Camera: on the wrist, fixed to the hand. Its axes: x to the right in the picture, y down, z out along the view.
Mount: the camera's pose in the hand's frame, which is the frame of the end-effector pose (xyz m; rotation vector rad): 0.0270 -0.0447 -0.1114 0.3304 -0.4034 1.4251
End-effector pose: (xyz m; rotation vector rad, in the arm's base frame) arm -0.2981 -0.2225 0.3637 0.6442 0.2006 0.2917
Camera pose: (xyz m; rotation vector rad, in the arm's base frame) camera -0.2940 -0.1853 0.2465 1.0808 -0.6650 1.4974
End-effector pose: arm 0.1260 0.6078 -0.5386 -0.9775 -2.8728 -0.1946
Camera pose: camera 0.0834 0.5718 -0.4289 2.5841 1.5139 -0.5683
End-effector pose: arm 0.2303 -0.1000 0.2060 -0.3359 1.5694 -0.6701
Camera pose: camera 0.1103 -0.1267 0.2103 0.8157 0.9278 0.2715
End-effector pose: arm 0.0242 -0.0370 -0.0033 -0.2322 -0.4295 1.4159
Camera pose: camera 0.1141 -0.0063 -0.0815 0.0732 -0.3290 2.9304
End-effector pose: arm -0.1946 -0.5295 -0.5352 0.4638 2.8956 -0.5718
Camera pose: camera -0.2446 -0.5178 -0.4234 1.8632 1.4591 -0.6841
